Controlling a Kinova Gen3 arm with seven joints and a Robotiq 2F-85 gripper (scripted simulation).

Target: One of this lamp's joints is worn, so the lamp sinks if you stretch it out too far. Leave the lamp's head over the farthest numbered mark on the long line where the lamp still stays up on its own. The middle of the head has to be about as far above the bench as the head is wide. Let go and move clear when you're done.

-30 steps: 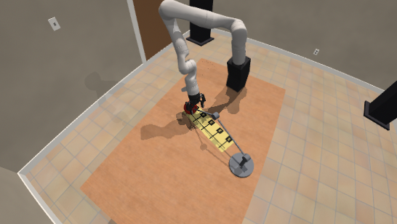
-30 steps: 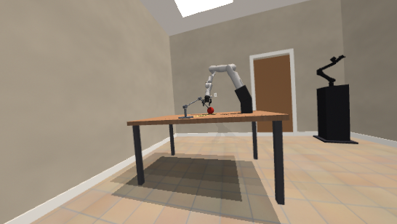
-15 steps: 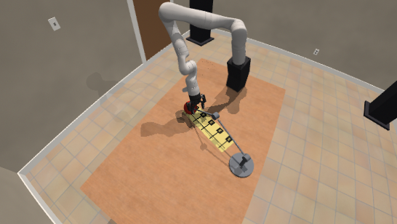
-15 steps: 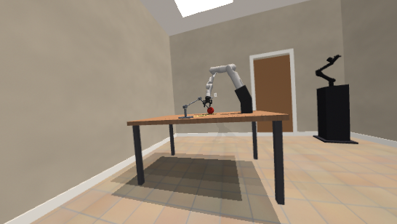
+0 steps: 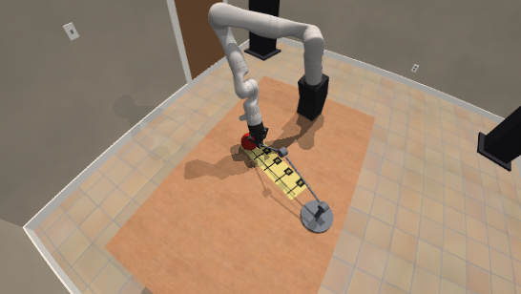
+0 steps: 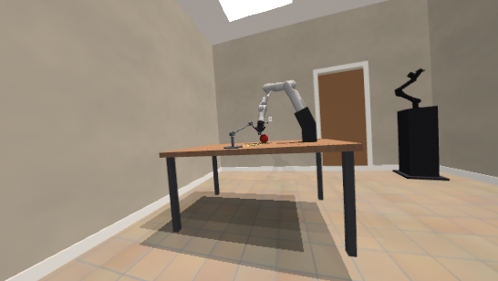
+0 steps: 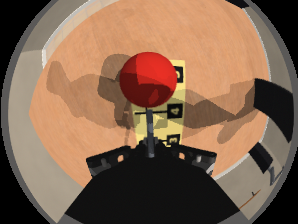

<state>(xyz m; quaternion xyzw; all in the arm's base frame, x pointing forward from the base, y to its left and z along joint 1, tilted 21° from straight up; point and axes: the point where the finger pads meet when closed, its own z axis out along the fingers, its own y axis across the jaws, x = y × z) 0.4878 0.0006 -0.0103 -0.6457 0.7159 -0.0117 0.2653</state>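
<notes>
Now: the yellow numbered strip 1 cm behind my hand, 8 cm to the left of it and 11 cm below it. From my hand the other things lie so: grey round base: 8 cm ahead, 43 cm to the left, 8 cm below.
</notes>
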